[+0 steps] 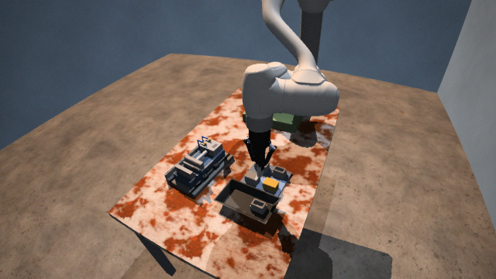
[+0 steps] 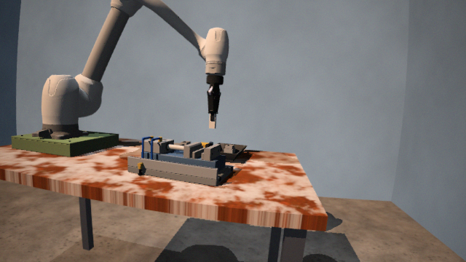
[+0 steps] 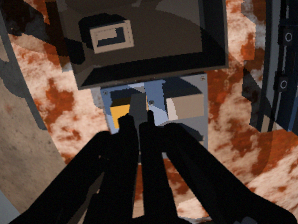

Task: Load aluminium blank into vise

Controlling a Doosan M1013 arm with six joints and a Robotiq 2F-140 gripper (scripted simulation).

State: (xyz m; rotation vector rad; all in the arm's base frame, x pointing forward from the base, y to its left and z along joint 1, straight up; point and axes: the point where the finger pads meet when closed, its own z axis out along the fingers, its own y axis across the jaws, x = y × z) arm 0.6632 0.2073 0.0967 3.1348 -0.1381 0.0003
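The infeed plate lies 150 mm below my hand, 90 mm behind it and 10 mm to the right of it. From my hand the other things lie so: brass blank: 130 mm below, 50 mm behind, 30 mm to the left; aluminium blank: 130 mm below, 60 mm to the right, 50 mm behind; piston rod: 320 mm to the right, 80 mm below, 30 mm behind.
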